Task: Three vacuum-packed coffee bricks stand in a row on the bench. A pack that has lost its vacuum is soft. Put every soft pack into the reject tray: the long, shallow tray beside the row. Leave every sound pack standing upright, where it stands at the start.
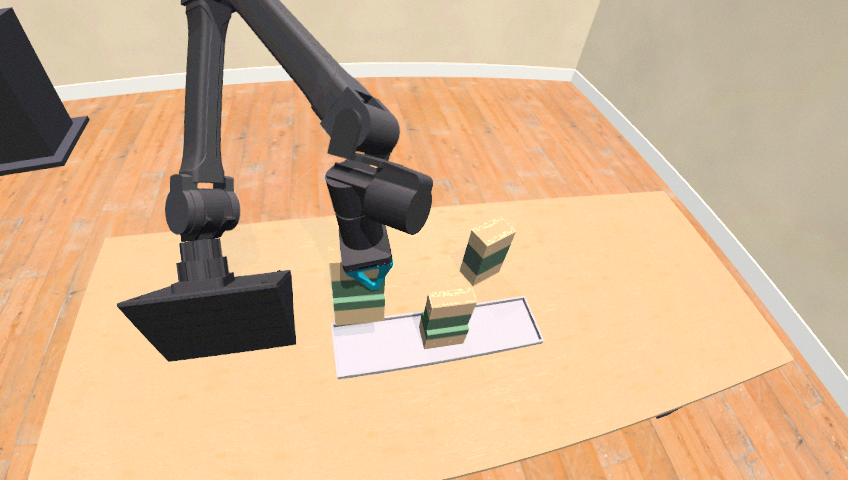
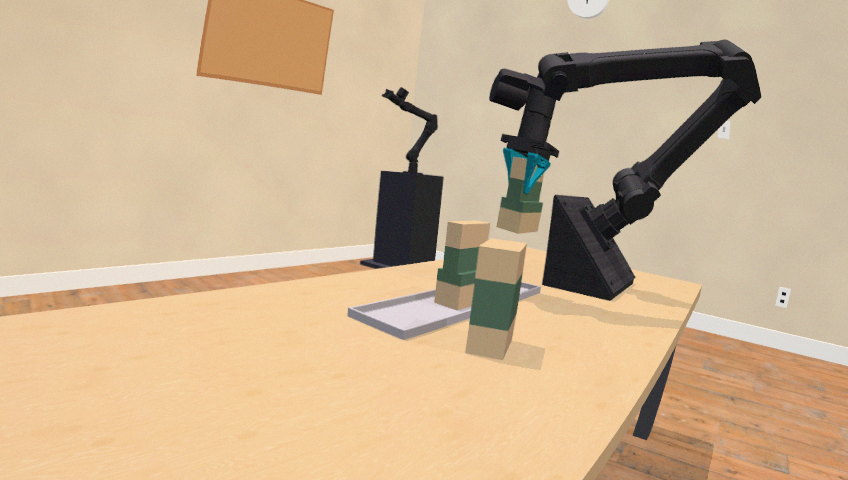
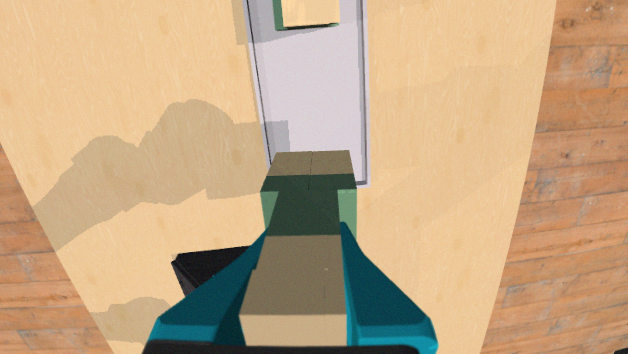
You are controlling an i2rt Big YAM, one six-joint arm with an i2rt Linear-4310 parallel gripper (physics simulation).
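Places are measured from the arm's base along level axes (x ahead, y left, z up), in metres.
Pixels of known places: gripper, between the fingertips: (image 1: 374, 280) (image 2: 518, 191) (image 3: 308, 232); arm's base, origin of its link: (image 1: 205, 286) (image 2: 595, 229).
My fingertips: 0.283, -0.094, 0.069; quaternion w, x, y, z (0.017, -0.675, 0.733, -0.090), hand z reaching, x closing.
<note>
Ahead of a thing's pixels: the offset from my fingertips to its middle, as dx, dy, dz.
My gripper (image 1: 373, 284) (image 2: 519, 185) (image 3: 308, 232) is shut on the upper part of a tan and green coffee pack @(-0.025, +0.002, -0.005) (image 1: 358, 314) (image 2: 518, 220) (image 3: 310, 210). The pack hangs upright, well above the bench, near the base-side end of the reject tray @(+0.130, -0.024, -0.209) (image 1: 374, 356) (image 2: 383, 314) (image 3: 320, 100). Its upper part is narrower than its lower part, with a step in the green band. A second pack @(+0.133, -0.023, -0.128) (image 1: 447, 304) (image 2: 457, 295) (image 3: 311, 12), stepped likewise, stands upright in the tray's middle. A third pack @(+0.272, +0.112, -0.131) (image 1: 487, 258) (image 2: 495, 303), straight-sided, stands upright on the bench beside the tray's far end.
The arm's black wedge base (image 1: 226, 321) (image 2: 586, 255) stands on the bench beyond the tray's near end. A black pedestal (image 1: 29, 89) (image 2: 409, 220) with another small arm (image 2: 423, 139) stands on the floor away from the bench.
</note>
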